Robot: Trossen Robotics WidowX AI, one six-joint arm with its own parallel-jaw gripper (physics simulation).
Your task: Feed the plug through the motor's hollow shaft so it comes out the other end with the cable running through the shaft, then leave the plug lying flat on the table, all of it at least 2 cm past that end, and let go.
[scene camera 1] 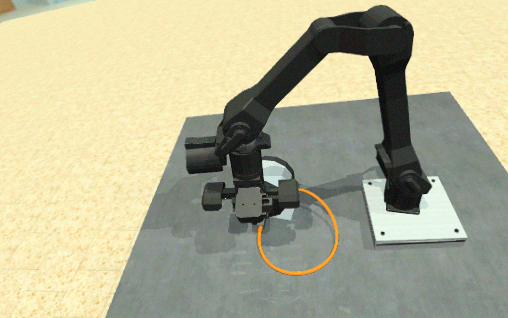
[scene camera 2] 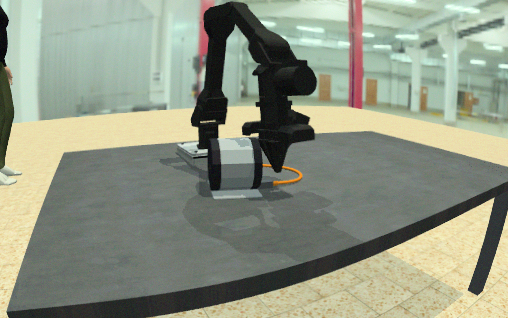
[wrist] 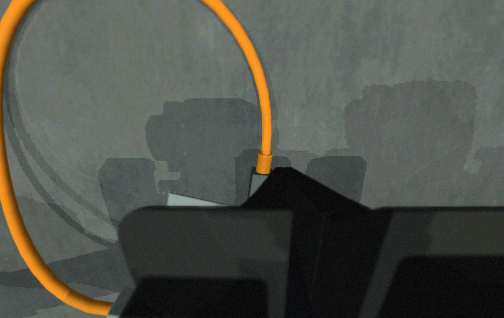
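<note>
The motor is a pale cylinder with dark end rings, lying on its side on a pale base plate. The gripper covers much of it in the first scene view, and its shaft opening is hidden. The orange cable loops on the table. A grey plug lies low at the cable's end, close beside the motor's end; the fingers hide part of it in the wrist view. My gripper is shut and empty, pointing down above the plug beside the motor.
The arm's white mounting plate stands on the grey table, on the loop's right in the first scene view. Part of a person shows at the left of the second scene view.
</note>
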